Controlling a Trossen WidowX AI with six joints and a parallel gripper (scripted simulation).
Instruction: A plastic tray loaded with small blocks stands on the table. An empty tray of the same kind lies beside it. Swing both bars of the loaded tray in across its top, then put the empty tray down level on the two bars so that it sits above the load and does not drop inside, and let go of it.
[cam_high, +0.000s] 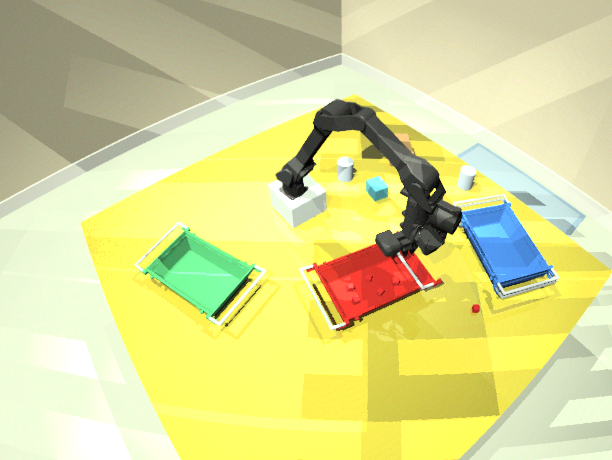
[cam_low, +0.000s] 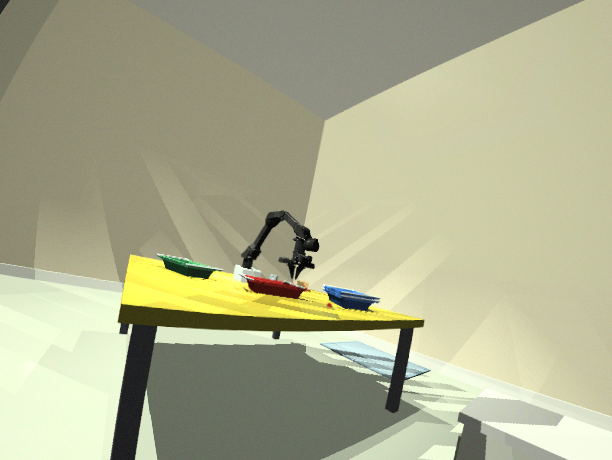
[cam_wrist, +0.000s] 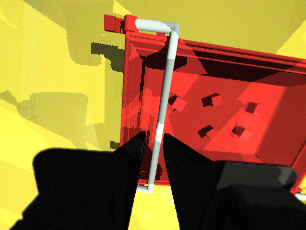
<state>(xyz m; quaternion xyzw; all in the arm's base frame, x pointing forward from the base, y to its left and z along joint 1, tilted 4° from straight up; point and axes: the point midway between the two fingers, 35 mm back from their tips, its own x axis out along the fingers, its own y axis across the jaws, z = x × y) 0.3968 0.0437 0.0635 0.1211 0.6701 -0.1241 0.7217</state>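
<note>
Right now the green tray is 420 mm to the right of my gripper tip, 380 mm behind it and 40 mm below it. Round my gripper tip: brown box 410 mm to the left, 340 mm behind, 60 mm below; then red block 220 mm ahead, 80 mm below, 40 mm to the left; then cyan cube 260 mm behind, 200 mm to the left, 70 mm below.
</note>
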